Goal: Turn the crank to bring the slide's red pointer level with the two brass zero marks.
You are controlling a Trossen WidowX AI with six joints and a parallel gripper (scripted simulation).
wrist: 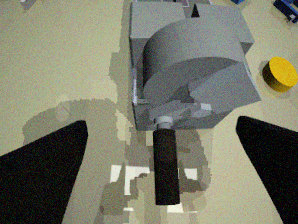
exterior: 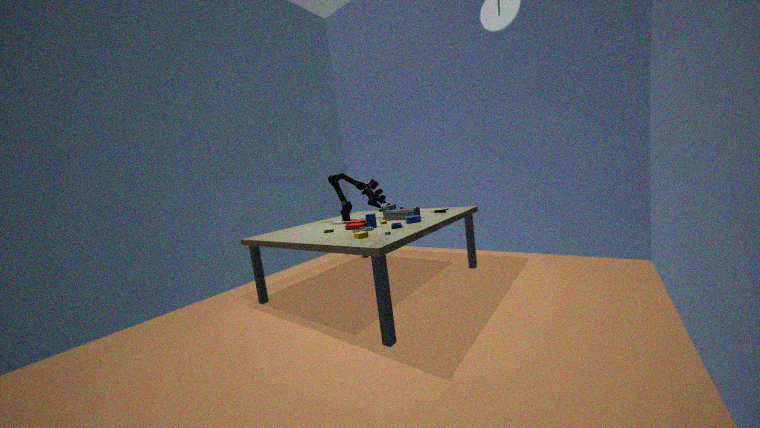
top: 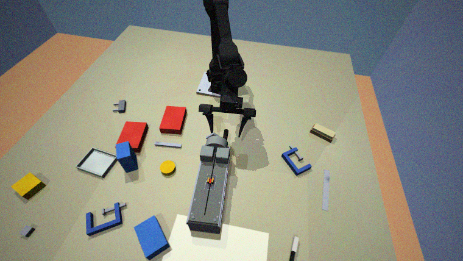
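Right now the dark crank handle is 20 mm behind my gripper tip, 10 mm to the right of it and 30 mm below it. From my gripper tip the other things lie so: tan block (200 mm behind, 340 mm to the left, 80 mm below); red pointer (170 mm ahead, 10 mm to the left, 10 mm below); grey strip (30 mm ahead, 370 mm to the left, 100 mm below).
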